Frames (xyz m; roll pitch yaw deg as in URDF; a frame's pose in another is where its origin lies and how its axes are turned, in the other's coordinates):
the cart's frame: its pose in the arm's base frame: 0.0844 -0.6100 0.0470 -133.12 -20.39 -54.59
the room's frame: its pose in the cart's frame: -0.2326 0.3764 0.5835 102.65 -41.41 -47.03
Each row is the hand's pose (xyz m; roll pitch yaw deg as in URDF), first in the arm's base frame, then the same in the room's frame.
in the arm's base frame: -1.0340 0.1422 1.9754 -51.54 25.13 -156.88
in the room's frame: -0.8452 -2.1847 1.8800 -123.70 22.42 169.81
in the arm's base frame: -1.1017 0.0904 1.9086 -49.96 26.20 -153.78
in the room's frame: -0.9255 -2.1522 1.8150 -123.55 25.41 169.59
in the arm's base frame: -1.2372 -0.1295 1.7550 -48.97 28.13 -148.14
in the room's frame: -1.0994 -2.1195 1.5721 -125.44 30.75 168.95
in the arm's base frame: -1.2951 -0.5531 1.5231 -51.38 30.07 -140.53
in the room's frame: -1.2256 -2.0982 1.1029 -131.94 37.65 168.26
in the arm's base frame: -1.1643 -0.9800 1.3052 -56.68 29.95 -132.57
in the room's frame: -1.1640 -2.0761 0.6104 -140.30 44.46 169.67
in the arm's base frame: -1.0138 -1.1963 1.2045 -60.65 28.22 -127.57
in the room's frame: -1.0484 -2.0671 0.3532 -144.38 48.62 172.87
